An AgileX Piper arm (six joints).
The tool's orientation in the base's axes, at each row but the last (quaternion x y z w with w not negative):
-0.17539 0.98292 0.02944 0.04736
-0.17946 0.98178 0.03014 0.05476
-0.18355 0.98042 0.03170 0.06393
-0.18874 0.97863 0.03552 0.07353
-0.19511 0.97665 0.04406 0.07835
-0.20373 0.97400 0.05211 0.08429
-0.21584 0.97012 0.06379 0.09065
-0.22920 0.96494 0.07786 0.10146
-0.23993 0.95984 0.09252 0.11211
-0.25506 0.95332 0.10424 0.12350
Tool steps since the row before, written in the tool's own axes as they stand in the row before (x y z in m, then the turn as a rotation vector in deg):
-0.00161 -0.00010 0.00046 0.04 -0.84 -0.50
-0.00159 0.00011 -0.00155 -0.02 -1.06 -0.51
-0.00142 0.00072 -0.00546 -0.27 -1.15 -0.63
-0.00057 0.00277 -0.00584 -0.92 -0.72 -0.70
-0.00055 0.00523 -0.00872 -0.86 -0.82 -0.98
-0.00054 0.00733 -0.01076 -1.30 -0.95 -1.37
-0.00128 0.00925 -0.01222 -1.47 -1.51 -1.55
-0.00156 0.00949 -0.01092 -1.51 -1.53 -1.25
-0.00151 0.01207 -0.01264 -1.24 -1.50 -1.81
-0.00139 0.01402 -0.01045 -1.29 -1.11 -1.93
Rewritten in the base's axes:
0.00158 0.00049 -0.00029 0.21 -0.84 0.46
0.00129 0.00054 0.00173 0.35 -1.02 0.47
0.00043 0.00071 0.00563 0.60 -1.03 0.62
-0.00128 0.00221 0.00597 1.02 -0.40 0.81
-0.00271 0.00400 0.00896 0.97 -0.55 1.07
-0.00402 0.00543 0.01114 1.36 -0.55 1.52
-0.00465 0.00684 0.01296 1.73 -1.01 1.68
-0.00473 0.00689 0.01191 1.82 -0.95 1.40
-0.00667 0.00821 0.01399 1.48 -1.18 1.87
-0.00792 0.00980 0.01221 1.30 -0.85 2.05

